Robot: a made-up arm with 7 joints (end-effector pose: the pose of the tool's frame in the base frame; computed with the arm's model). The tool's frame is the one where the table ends.
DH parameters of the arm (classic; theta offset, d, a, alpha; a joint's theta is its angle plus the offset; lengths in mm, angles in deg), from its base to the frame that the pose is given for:
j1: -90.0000 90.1 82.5 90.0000
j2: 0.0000 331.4 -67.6 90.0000
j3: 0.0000 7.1 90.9 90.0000
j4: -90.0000 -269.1 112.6 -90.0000
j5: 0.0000 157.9 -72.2 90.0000
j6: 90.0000 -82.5 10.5 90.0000
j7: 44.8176 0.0 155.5 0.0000
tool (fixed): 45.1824 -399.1 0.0 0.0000
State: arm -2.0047 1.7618 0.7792 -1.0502 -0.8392 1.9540 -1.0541
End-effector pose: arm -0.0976 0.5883 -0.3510 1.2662 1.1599 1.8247
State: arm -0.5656 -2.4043 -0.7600 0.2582 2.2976 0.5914 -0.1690
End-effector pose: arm -0.2493 -0.2116 -0.2452 -0.7870 1.4575 1.0697
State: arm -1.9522 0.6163 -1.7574 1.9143 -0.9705 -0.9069 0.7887
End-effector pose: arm -0.4769 0.6484 0.0057 1.5221 -0.0805 1.1842
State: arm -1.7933 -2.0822 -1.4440 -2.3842 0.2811 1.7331 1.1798
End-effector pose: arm 0.2925 0.1590 0.0820 -1.5320 -1.0491 0.1011
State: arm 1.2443 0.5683 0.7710 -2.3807 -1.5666 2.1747 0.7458
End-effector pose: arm -0.0336 -0.5783 -0.0551 -0.4399 -1.4694 -0.0679
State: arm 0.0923 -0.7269 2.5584 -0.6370 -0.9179 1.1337 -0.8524
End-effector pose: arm 0.1618 0.3396 0.2804 -0.3751 -0.7549 1.8719
